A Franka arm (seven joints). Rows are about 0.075 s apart.
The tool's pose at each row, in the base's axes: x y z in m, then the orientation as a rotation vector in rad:
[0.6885 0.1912 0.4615 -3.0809 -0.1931 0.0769]
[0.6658 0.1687 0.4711 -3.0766 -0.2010 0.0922]
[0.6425 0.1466 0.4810 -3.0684 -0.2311 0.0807]
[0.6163 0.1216 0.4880 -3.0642 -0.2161 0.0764]
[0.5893 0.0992 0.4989 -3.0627 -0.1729 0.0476]
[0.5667 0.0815 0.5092 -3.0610 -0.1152 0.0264]
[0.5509 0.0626 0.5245 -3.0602 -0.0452 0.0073]
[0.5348 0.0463 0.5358 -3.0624 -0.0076 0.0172]
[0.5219 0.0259 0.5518 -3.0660 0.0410 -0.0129]
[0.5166 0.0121 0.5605 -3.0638 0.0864 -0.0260]
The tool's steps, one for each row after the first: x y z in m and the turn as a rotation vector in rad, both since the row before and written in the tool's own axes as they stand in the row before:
[-0.0258 0.0189 -0.0095 0.0039 -0.0099 -0.0051]
[-0.0265 0.0183 -0.0096 0.0053 0.0071 -0.0202]
[-0.0300 0.0203 -0.0070 0.0054 0.0034 0.0093]
[-0.0304 0.0176 -0.0109 0.0041 0.0200 0.0272]
[-0.0247 0.0143 -0.0107 0.0044 0.0154 0.0369]
[-0.0174 0.0164 -0.0164 0.0026 0.0143 0.0451]
[-0.0166 0.0149 -0.0125 -0.0018 -0.0055 0.0248]
[-0.0132 0.0190 -0.0174 -0.0037 0.0209 0.0309]
[-0.0049 0.0132 -0.0098 0.0012 0.0096 0.0293]

